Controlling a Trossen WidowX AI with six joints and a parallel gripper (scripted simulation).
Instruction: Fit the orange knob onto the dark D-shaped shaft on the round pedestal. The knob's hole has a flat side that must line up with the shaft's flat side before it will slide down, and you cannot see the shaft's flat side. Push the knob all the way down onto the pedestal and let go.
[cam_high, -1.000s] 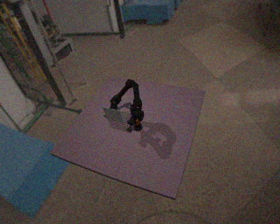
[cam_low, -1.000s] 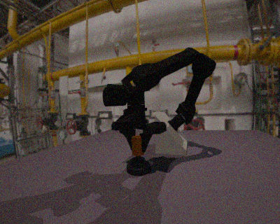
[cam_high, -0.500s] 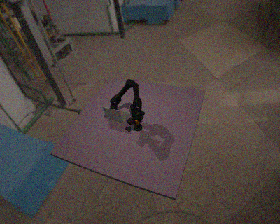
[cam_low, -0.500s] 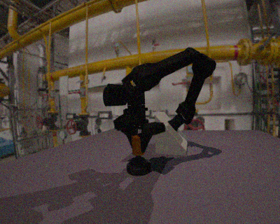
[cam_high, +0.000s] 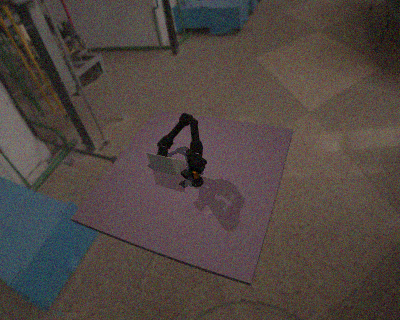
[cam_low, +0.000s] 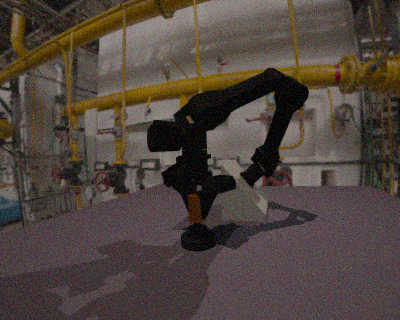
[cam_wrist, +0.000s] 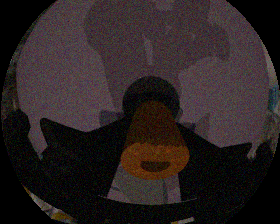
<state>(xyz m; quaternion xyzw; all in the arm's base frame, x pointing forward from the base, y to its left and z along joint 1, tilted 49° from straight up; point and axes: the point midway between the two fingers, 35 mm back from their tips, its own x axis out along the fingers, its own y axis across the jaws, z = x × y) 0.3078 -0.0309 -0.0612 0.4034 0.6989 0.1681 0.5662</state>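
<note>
My gripper tip is 2 cm below the orange knob. Round my gripper tip: pedestal 4 cm below.
</note>
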